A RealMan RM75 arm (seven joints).
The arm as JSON. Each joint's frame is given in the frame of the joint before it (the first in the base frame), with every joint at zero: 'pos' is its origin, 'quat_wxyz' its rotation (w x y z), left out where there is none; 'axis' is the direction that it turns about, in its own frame. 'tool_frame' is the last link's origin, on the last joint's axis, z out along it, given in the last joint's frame.
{
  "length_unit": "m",
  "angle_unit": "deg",
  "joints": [
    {
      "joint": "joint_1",
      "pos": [
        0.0,
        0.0,
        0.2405
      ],
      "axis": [
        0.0,
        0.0,
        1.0
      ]
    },
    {
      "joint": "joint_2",
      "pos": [
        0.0,
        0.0,
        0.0
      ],
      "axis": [
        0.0,
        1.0,
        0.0
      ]
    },
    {
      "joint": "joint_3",
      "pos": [
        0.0,
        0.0,
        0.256
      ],
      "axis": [
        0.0,
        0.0,
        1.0
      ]
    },
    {
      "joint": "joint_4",
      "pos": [
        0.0,
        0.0,
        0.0
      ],
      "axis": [
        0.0,
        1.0,
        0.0
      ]
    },
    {
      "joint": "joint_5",
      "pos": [
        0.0,
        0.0,
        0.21
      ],
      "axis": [
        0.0,
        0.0,
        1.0
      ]
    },
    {
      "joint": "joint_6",
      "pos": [
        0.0,
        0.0,
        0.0
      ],
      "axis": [
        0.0,
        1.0,
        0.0
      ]
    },
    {
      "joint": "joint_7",
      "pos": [
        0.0,
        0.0,
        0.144
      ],
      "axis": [
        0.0,
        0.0,
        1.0
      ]
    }
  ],
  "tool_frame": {
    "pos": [
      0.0,
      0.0,
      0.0
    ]
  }
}
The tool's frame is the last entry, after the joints.
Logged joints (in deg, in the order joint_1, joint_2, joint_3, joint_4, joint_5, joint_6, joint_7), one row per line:
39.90, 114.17, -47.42, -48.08, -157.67, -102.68, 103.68
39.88, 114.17, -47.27, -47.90, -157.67, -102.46, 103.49
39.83, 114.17, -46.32, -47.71, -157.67, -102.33, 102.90
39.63, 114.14, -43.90, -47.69, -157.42, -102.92, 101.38
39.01, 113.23, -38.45, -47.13, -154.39, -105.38, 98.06
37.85, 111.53, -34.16, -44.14, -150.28, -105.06, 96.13
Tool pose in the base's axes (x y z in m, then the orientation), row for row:
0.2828, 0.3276, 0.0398, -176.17, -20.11, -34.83
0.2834, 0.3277, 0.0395, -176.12, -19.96, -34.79
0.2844, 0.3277, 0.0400, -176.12, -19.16, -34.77
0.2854, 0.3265, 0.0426, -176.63, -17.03, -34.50
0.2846, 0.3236, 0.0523, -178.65, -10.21, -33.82
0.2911, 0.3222, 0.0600, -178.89, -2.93, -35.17
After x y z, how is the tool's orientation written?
As angles about the fixed x, y, z axes (roll, pitch, yaw), in degrees.
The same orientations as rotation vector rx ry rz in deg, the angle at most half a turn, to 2 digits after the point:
167.12, -51.33, 31.33
167.27, -51.31, 31.15
167.69, -51.45, 30.03
168.44, -51.49, 26.72
169.99, -51.49, 15.79
-171.37, 54.27, -4.91

